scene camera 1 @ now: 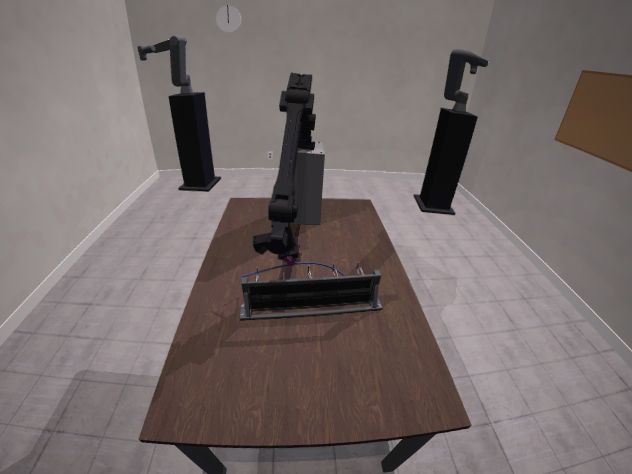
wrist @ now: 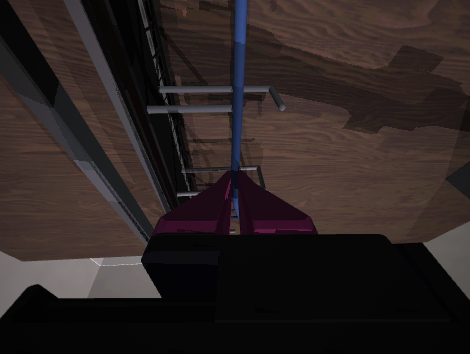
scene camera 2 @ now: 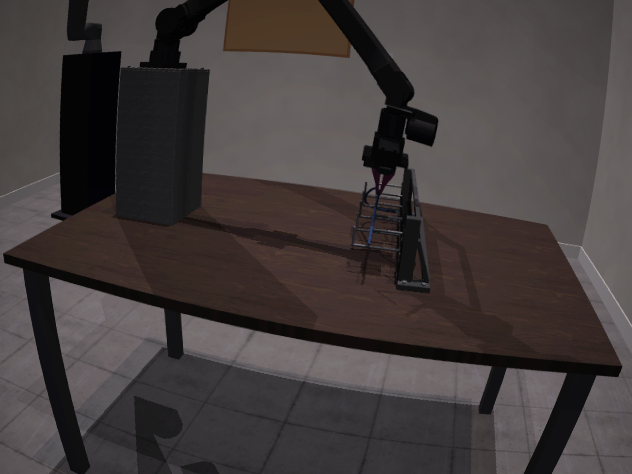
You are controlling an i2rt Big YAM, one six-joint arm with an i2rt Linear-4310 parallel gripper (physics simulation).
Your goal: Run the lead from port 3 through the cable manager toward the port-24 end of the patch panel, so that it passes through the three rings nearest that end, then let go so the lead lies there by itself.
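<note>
My gripper (scene camera 1: 289,261) (scene camera 2: 379,192) (wrist: 234,177) points down behind the patch panel (scene camera 1: 311,280) (scene camera 2: 408,250), its magenta fingertips shut on the blue lead (scene camera 1: 319,264) (scene camera 2: 373,220) (wrist: 239,65). The lead arcs along the row of cable manager rings, down to the panel at the right in scene camera 1. Its free stretch reaches the left end ring, whose bar (scene camera 2: 353,238) shows in scene camera 2, with the lead's end inside its outline. In the wrist view the lead crosses a ring (wrist: 200,89), panel-side of its hooked tip; whether it is inside or above is unclear. Port numbers are unreadable.
The panel stands upright on the wooden table (scene camera 1: 306,377) (scene camera 2: 229,275). The arm's grey pedestal (scene camera 1: 312,188) (scene camera 2: 150,147) stands at the far end in scene camera 1. The panel's frame (wrist: 90,170) runs close along the left of the fingers in the wrist view.
</note>
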